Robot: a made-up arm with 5 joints.
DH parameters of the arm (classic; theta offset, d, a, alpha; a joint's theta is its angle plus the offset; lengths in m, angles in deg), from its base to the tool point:
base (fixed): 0 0.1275 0 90
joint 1: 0 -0.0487 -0.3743 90
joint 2: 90 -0.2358 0.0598 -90
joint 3: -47.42 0 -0.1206 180
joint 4: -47.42 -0.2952 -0.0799 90
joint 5: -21.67 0 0.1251 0
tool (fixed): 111.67 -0.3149 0 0
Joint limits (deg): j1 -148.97..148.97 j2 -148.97..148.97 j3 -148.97..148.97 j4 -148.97..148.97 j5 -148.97..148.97
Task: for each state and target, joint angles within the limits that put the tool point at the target. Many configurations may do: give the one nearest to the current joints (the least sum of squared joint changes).
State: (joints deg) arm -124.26 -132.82 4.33 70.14 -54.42
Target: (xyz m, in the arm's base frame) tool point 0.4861 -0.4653 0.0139
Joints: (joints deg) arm -136.78 -137.66 -11.22 82.05 -58.73
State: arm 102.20 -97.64 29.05 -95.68 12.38
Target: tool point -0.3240 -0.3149 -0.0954
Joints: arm 103.32 -84.45 16.28 -79.47 0.96
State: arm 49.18 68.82 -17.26 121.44 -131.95
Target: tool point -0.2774 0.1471 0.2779
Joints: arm 89.51 115.75 26.55 83.68 -148.97
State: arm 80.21 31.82 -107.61 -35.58 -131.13
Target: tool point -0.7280 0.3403 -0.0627
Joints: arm 53.25 31.37 -116.76 -26.38 -140.15
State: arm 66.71 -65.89 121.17 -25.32 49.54
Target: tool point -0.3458 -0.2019 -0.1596
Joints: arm 98.75 -77.70 118.26 -25.63 61.94
